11 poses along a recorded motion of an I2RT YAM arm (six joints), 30 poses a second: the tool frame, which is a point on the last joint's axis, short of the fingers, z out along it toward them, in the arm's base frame.
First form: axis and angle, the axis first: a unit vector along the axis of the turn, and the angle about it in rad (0 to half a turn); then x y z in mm.
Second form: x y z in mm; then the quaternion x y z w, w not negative. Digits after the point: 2 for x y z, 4 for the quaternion.
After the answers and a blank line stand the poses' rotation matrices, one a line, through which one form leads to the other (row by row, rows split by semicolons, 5 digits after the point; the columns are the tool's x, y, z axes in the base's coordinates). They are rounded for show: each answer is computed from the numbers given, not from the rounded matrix.
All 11 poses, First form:
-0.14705, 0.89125, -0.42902, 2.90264, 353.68, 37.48, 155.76
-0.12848, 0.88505, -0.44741, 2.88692, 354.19, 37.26, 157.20
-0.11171, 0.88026, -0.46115, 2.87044, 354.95, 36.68, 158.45
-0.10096, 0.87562, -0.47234, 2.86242, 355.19, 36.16, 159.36
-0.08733, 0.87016, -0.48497, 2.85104, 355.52, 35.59, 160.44
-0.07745, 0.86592, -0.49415, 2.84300, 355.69, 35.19, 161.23
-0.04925, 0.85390, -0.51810, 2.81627, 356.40, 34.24, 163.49
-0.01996, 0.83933, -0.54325, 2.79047, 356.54, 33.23, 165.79
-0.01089, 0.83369, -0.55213, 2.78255, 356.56, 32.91, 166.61
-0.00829, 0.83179, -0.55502, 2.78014, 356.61, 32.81, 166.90
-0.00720, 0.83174, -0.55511, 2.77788, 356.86, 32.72, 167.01
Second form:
353.68, 37.48, 155.76, -0.1460, 0.8849, -0.4260, 0.1192
354.19, 37.26, 157.20, -0.1274, 0.8779, -0.4438, 0.1270
354.95, 36.68, 158.45, -0.1107, 0.8722, -0.4569, 0.1352
355.19, 36.16, 159.36, -0.1000, 0.8671, -0.4677, 0.1391
355.52, 35.59, 160.44, -0.0864, 0.8610, -0.4799, 0.1448
355.69, 35.19, 161.23, -0.0766, 0.8563, -0.4887, 0.1487
356.40, 34.24, 163.49, -0.0486, 0.8426, -0.5113, 0.1619
356.54, 33.23, 165.79, -0.0197, 0.8264, -0.5349, 0.1747
356.56, 32.91, 166.61, -0.0107, 0.8203, -0.5433, 0.1786
356.61, 32.81, 166.90, -0.0082, 0.8182, -0.5460, 0.1797
356.86, 32.72, 167.01, -0.0071, 0.8180, -0.5460, 0.1809

-0.92895 -0.15685 0.33533; -0.35993 0.59448 -0.71905; -0.08656 -0.78866 -0.60870
-0.93526 -0.11104 0.33608; -0.33647 0.57362 -0.74682; -0.10986 -0.81156 -0.57385
-0.93896 -0.06956 0.33692; -0.31659 0.55795 -0.76711; -0.13462 -0.82696 -0.54591
-0.94129 -0.04322 0.33481; -0.30354 0.54244 -0.78334; -0.14776 -0.83898 -0.52372
-0.94315 -0.00986 0.33221; -0.28773 0.52453 -0.80130; -0.16636 -0.85133 -0.49755
-0.94402 0.01420 0.32958; -0.27653 0.51070 -0.81407; -0.17988 -0.85964 -0.47819
-0.94282 0.08369 0.32261; -0.24750 0.47250 -0.84587; -0.22322 -0.87735 -0.42477
-0.93821 0.15437 0.30972; -0.21934 0.42699 -0.87725; -0.26767 -0.89098 -0.36675
-0.93600 0.17643 0.30458; -0.21158 0.40952 -0.88743; -0.28130 -0.89508 -0.34598
-0.93525 0.18293 0.30306; -0.20962 0.40367 -0.89057; -0.28525 -0.89643 -0.33919
-0.93448 0.18589 0.30362; -0.20906 0.40376 -0.89066; -0.28816 -0.89578 -0.33844

